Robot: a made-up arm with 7 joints.
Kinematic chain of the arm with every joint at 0, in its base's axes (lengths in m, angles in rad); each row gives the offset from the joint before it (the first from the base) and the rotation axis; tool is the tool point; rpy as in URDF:
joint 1: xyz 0 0 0.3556 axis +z
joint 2: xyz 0 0 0 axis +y
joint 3: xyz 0 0 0.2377 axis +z
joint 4: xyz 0.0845 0 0 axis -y
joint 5: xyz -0.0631 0 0.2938 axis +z
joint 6: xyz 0 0 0 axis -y
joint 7: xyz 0.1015 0 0 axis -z
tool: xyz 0 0 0 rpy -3.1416 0 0
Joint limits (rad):
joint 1: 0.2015..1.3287
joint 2: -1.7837..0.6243
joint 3: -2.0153..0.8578
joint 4: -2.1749..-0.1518
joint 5: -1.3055..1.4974
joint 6: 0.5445..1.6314
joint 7: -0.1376..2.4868
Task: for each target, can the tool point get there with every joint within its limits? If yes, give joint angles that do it. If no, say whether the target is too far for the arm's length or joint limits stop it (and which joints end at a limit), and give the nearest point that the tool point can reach.
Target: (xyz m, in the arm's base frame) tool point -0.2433 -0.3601 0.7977
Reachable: yes | joints 0.8142 -1.0679 -0.7488 -0.3741 1.2493 0.7345 2.1014
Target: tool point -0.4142 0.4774 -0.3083
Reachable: no: too far | nearest point -0.1805 0.3690 0.1959 | short by 0.566 m
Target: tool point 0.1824 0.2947 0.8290
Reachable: yes | joints 0.5390 -0.0982 0.5597 -0.9970 -0.7622 0.7293 0.8208
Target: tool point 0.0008 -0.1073 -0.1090
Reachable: no: joint limits stop it (at a limit: joint 1, joint 2, joint 3, joint 4, joint 5, joint 6) | nearest point 0.0433 -0.3160 0.1010 | short by 0.299 m
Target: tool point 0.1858 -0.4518 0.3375
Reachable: yes | joints 0.8015 -1.4867 -1.6948 -1.6814 0.3055 0.8028 0.3130
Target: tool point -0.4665 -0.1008 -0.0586
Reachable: no: joint limits stop it (at a limit: joint 1, joint 2, joint 3, joint 5, joint 6) | nearest point -0.5111 -0.1967 0.0998 | short by 0.190 m
